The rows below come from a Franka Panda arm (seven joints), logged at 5 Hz.
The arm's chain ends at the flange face. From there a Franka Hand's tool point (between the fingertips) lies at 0.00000 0.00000 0.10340 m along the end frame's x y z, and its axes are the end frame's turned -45 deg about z.
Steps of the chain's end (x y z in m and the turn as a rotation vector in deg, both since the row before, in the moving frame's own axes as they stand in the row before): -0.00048 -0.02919 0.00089 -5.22 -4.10 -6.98; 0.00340 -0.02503 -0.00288 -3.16 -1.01 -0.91; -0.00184 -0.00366 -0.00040 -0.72 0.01 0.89; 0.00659 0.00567 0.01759 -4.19 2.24 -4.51; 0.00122 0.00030 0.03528 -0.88 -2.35 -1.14; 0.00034 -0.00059 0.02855 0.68 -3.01 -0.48
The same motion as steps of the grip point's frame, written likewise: 0.00855 -0.01883 0.00020 -0.79 -6.59 -6.98; 0.01481 -0.01251 -0.00305 -1.52 -2.95 -0.91; 0.00037 -0.00296 -0.00041 -0.52 -0.50 0.89; -0.00151 0.01695 0.01723 -4.55 -1.38 -4.51; -0.00349 -0.00076 0.03518 1.04 -2.28 -1.14; -0.00233 -0.00487 0.02840 2.61 -1.65 -0.48
